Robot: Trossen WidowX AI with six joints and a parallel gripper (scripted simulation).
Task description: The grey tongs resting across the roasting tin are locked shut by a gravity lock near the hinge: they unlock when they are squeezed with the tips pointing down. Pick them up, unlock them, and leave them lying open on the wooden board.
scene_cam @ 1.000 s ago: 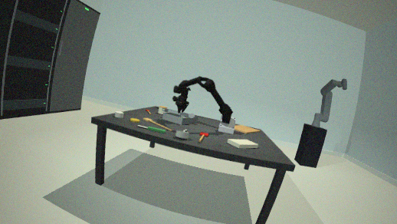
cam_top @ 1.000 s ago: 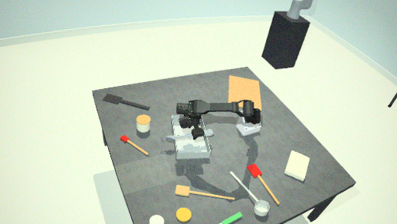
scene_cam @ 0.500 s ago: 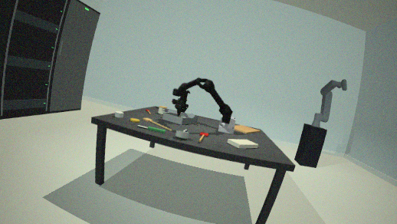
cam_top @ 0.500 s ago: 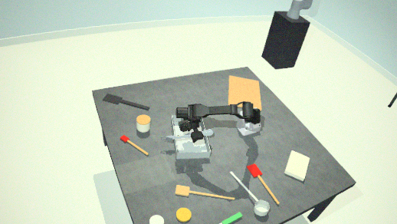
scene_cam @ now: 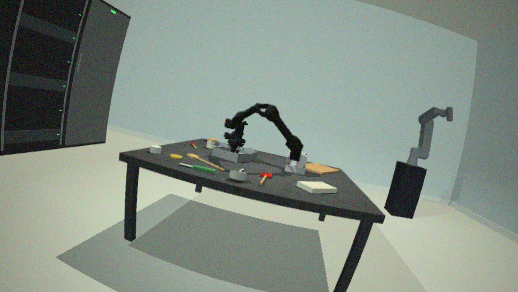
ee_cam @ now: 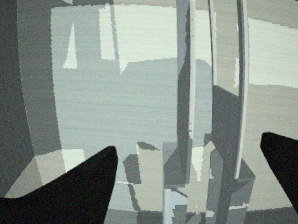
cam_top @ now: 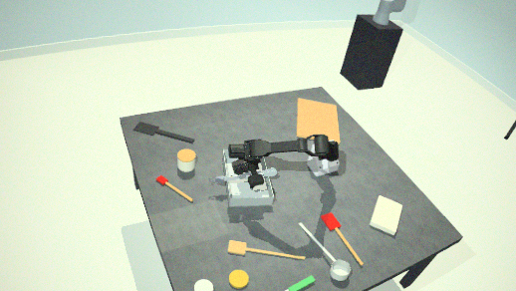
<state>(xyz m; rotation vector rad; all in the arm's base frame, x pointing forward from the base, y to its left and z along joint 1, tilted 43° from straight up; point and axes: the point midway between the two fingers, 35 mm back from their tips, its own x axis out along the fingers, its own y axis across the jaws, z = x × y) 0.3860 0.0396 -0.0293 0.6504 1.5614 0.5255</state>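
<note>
Right now my gripper tip is 3 cm to the left of the grey roasting tin. Round my gripper tip: yellow disc (22 cm ahead, 43 cm to the left, 2 cm below); yellow lock piece (8 cm ahead, 1 cm to the right, 4 cm above); cork-lidded jar (23 cm ahead, 20 cm to the right, 1 cm above).
</note>
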